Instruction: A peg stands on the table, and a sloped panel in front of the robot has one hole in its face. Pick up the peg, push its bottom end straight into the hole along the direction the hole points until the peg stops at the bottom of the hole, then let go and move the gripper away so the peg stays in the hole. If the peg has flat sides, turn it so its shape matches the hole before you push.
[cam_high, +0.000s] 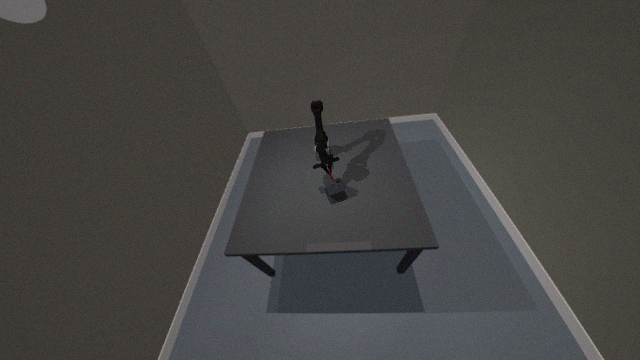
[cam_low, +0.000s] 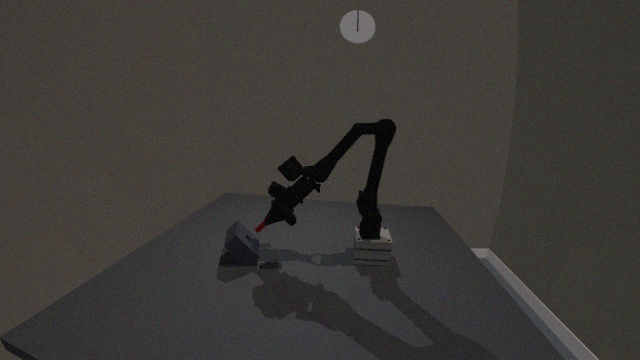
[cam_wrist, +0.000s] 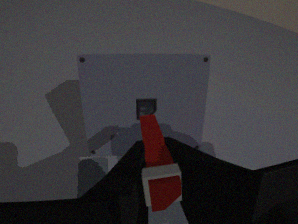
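Right now my gripper tip is 8 cm short of the sloped panel, 2 cm to the right of it and 7 cm above it. Round my gripper tip: red peg: 1 cm behind, 1 cm above.
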